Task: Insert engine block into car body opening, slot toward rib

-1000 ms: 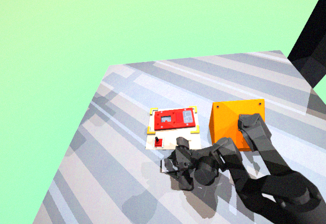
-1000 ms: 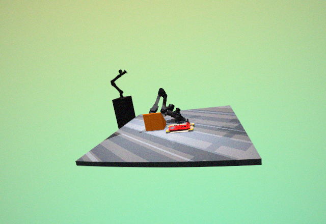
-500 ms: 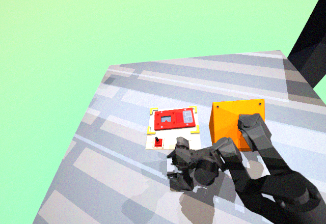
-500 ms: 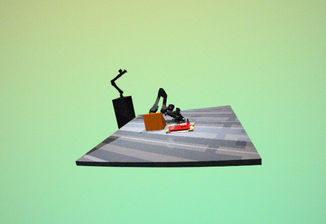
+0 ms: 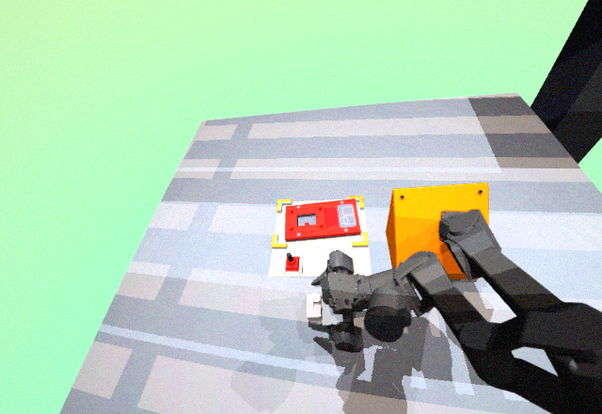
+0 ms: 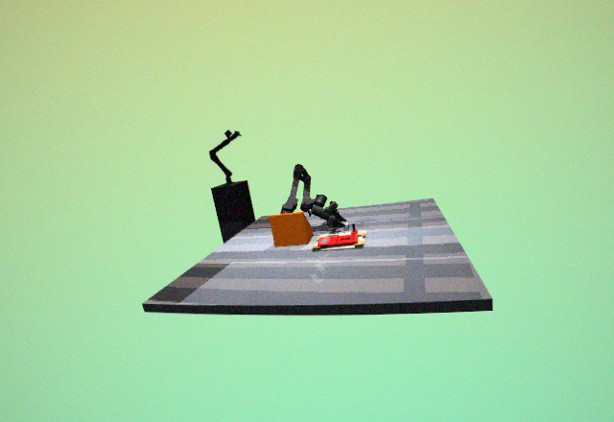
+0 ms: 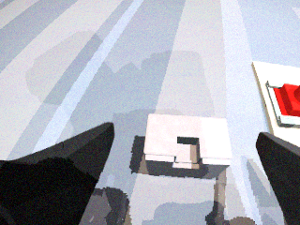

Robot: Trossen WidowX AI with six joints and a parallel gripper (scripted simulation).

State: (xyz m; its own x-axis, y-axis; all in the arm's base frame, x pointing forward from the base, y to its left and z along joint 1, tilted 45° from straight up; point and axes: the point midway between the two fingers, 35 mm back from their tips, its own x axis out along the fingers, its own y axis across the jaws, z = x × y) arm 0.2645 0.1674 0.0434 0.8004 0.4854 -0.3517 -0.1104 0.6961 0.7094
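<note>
My gripper tip is 10 mm past the grey engine block and 10 mm above it.
</note>
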